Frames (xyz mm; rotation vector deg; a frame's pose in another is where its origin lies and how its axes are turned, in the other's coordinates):
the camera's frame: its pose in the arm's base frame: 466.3 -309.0 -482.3 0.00 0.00 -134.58
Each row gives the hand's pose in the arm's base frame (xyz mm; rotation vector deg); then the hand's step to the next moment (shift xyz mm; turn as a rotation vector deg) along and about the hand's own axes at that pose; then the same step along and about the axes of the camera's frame.
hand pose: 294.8 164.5 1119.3 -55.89 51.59 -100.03
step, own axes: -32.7 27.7 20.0 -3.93 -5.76 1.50
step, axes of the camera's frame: -39.0 12.9 -23.4 -3.99 -3.45 4.80
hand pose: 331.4 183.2 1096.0 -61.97 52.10 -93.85
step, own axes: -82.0 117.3 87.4 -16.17 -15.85 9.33
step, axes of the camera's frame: -119.2 66.7 -97.3 -18.38 -8.67 13.66
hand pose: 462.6 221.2 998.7 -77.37 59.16 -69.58
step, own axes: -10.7 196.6 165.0 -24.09 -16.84 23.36
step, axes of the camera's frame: -122.3 114.6 -194.6 -34.36 -6.37 13.73
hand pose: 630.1 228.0 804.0 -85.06 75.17 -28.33
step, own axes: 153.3 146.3 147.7 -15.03 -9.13 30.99
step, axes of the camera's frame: -34.0 110.8 -230.8 -35.61 0.26 1.31
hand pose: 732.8 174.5 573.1 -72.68 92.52 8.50
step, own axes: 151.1 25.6 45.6 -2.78 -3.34 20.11
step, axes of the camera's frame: 25.6 56.5 -147.4 -19.73 1.56 -5.63
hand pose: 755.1 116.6 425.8 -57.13 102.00 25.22
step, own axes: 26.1 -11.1 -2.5 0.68 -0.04 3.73
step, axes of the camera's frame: 11.5 16.0 -20.6 -3.09 -0.05 -2.20
